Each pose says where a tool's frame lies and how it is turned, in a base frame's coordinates. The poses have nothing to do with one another.
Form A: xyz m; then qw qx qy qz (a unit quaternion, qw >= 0).
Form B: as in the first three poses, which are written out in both.
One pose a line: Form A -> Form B
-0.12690 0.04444 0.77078 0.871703 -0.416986 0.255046 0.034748 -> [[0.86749 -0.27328 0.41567], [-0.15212 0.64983 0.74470], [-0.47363 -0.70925 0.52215]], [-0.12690 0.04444 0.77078]
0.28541 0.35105 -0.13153 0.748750 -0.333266 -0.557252 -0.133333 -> [[0.34339 0.57109 -0.74561], [0.17176 0.74231 0.64767], [0.92336 -0.35047 0.15681]], [0.28541 0.35105 -0.13153]
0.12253 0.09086 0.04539 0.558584 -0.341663 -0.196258 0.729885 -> [[-0.14250 -0.68130 -0.71800], [0.94951 -0.29893 0.09520], [-0.27950 -0.66819 0.68950]], [0.12253 0.09086 0.04539]
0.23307 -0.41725 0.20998 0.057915 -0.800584 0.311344 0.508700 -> [[0.28858 -0.55744 -0.77845], [-0.43959 -0.79942 0.40949], [-0.85058 0.22403 -0.47574]], [0.23307 -0.41725 0.20998]
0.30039 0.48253 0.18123 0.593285 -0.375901 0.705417 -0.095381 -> [[-0.01342 -0.41716 0.90873], [-0.64351 0.69920 0.31147], [-0.76532 -0.58060 -0.27783]], [0.30039 0.48253 0.18123]
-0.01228 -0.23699 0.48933 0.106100 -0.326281 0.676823 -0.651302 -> [[-0.76457 -0.30346 0.56864], [-0.57988 -0.06131 -0.81240], [0.28139 -0.95087 -0.12910]], [-0.01228 -0.23699 0.48933]
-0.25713 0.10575 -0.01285 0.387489 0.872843 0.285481 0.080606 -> [[0.82401 0.43589 0.36195], [0.56083 -0.53671 -0.63041], [-0.08053 0.72246 -0.68671]], [-0.25713 0.10575 -0.01285]
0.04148 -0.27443 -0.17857 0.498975 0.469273 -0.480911 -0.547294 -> [[-0.06161 0.09482 -0.99359], [-0.99753 -0.03950 0.05809], [-0.03374 0.99471 0.09701]], [0.04148 -0.27443 -0.17857]
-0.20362 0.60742 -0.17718 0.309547 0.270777 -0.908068 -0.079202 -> [[-0.66172 -0.44273 -0.60507], [-0.54080 0.84081 -0.02379], [0.51929 0.31148 -0.79582]], [-0.20362 0.60742 -0.17718]
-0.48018 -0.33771 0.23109 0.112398 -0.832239 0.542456 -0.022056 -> [[0.41051 -0.89795 0.15865], [-0.90786 -0.38622 0.16316], [-0.08523 -0.21101 -0.97376]], [-0.48018 -0.33771 0.23109]
